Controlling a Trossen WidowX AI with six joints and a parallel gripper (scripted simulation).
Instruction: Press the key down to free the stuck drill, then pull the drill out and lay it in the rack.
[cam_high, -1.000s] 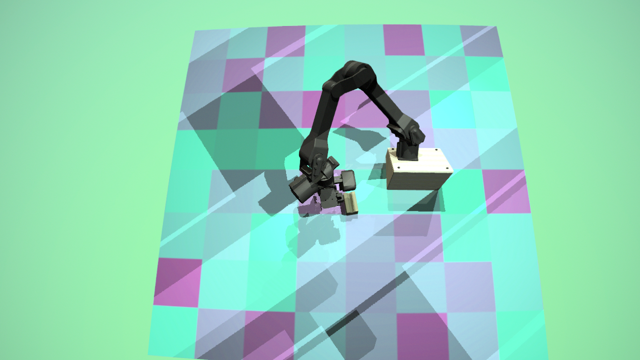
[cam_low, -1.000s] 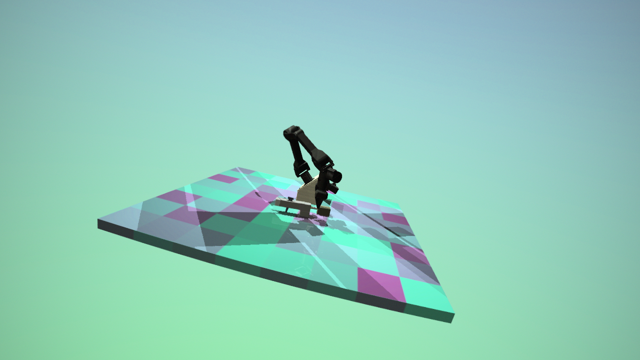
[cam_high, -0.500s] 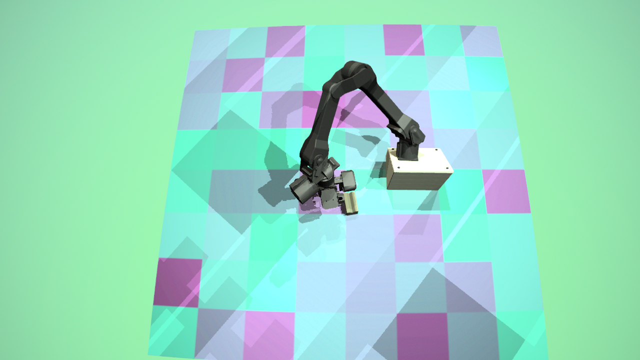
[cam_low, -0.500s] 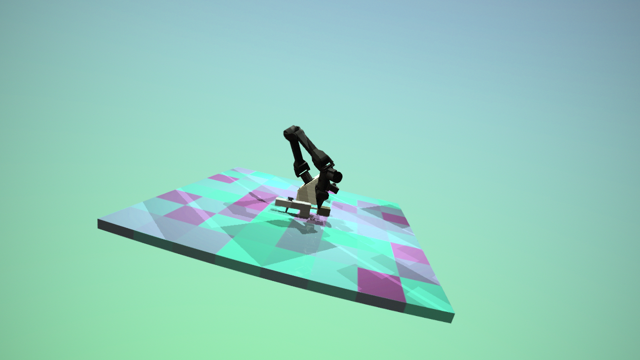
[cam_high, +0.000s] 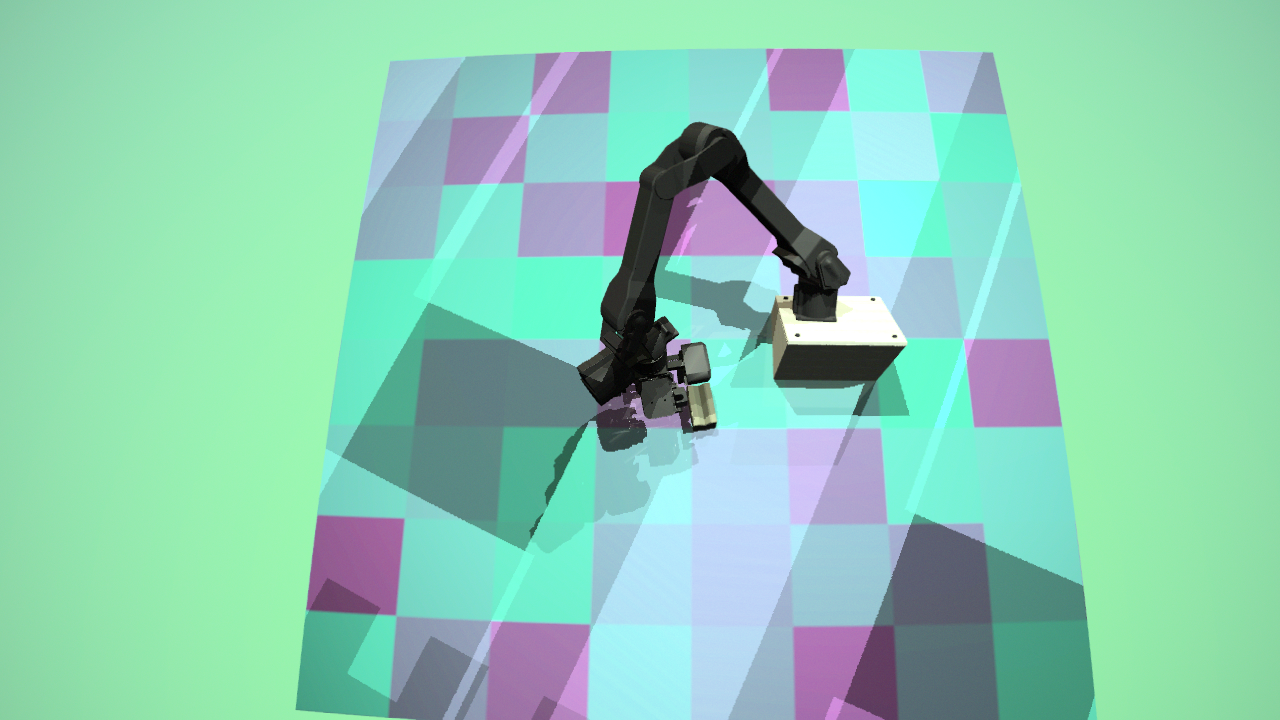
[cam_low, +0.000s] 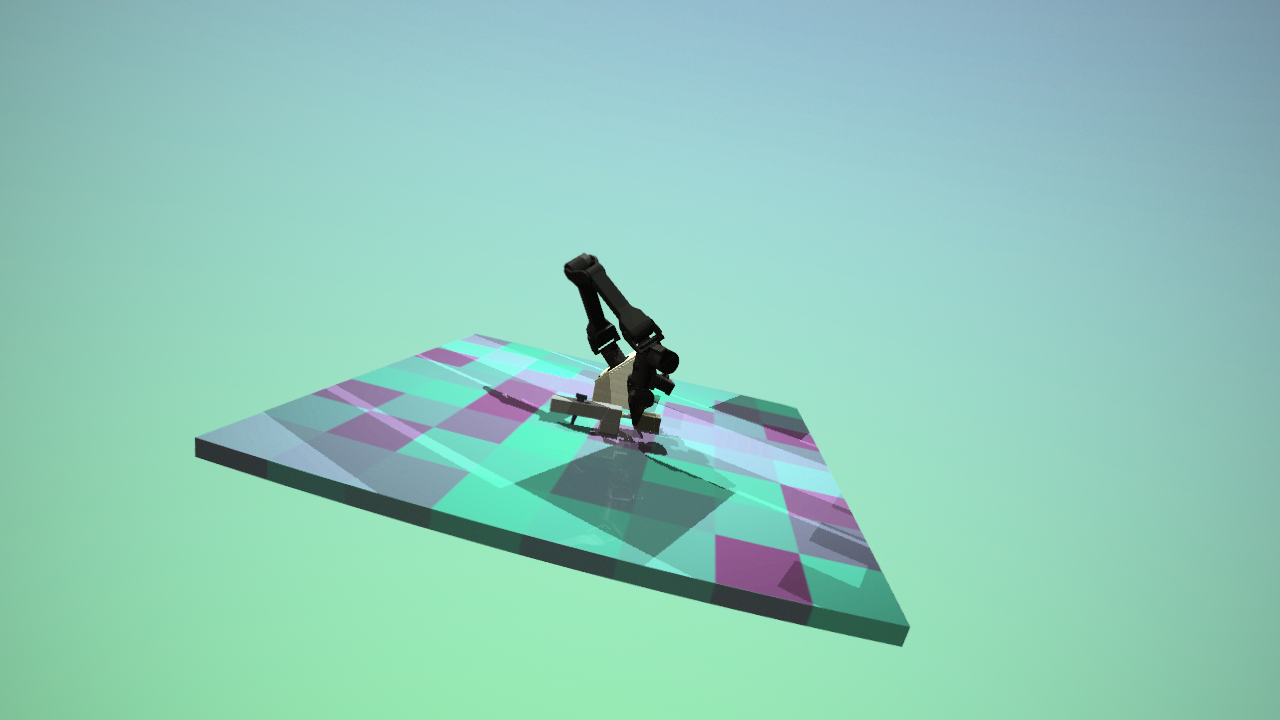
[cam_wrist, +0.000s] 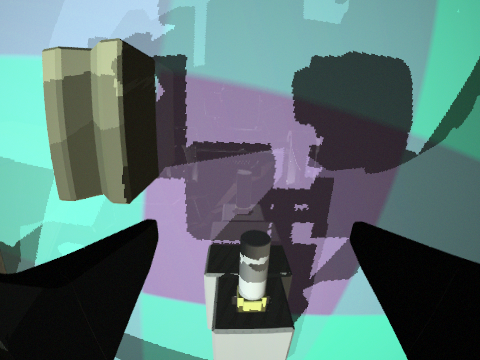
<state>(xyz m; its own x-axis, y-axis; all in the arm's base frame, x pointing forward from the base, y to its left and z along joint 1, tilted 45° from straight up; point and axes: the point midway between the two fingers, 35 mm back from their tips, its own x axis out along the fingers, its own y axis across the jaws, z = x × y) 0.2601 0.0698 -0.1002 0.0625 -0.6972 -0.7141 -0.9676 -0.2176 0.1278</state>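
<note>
The drill lies 6 cm to the right of my gripper tip, 1 cm ahead of it and 1 cm above it. From my gripper tip the other things lie so: grey fixture 12 cm to the right, 3 cm ahead; then olive rack 9 cm behind, 2 cm to the left, 2 cm below.
</note>
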